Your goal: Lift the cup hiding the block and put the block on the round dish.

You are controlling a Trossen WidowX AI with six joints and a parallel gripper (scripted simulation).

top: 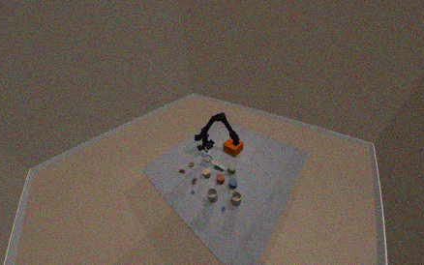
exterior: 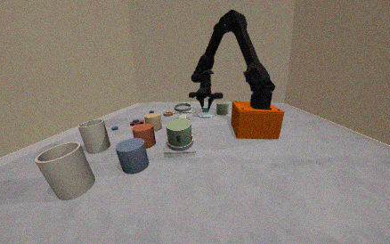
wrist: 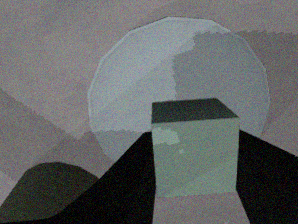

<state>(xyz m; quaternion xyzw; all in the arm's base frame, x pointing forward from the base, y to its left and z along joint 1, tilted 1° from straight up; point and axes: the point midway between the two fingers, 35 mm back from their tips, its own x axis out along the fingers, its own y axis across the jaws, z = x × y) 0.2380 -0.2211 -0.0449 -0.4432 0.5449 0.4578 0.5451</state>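
Now: the flat round grey dish 3 cm below my gripper tip. Round my gripper tip: balance: 26 cm to the left, 6 cm ahead, 1 cm above; red-orange cylinder: 36 cm to the left, 15 cm ahead.
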